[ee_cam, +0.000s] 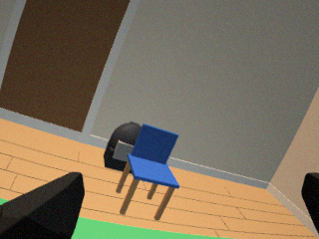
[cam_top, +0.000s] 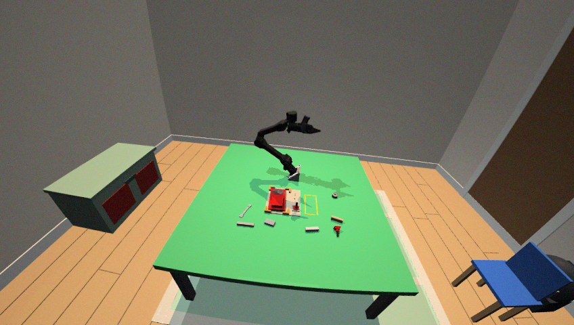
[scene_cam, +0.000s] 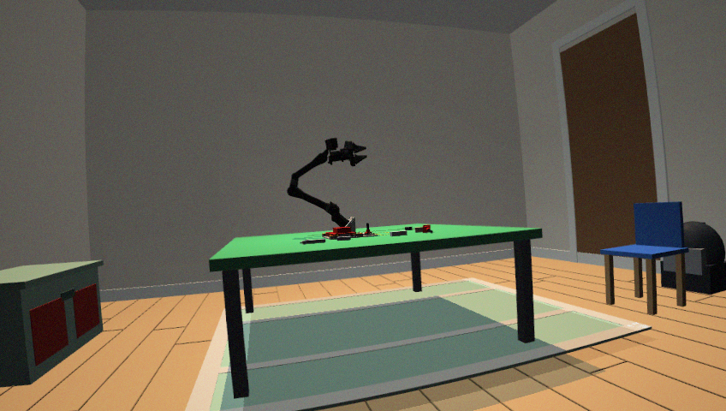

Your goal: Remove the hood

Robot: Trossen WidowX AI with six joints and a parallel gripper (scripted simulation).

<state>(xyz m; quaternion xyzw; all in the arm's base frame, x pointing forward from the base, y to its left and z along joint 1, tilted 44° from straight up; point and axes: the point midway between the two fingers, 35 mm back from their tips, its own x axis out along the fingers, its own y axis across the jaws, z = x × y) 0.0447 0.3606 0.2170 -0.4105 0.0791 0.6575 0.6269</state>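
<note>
Now: the hood 410 mm below my gripper tip, 280 mm ahead of it and 190 mm to the right of it. From my gripper tip the other things lie so: wheel 440 mm below, 200 mm to the left, 70 mm ahead; tan block 440 mm below, 300 mm ahead, 210 mm to the left.
</note>
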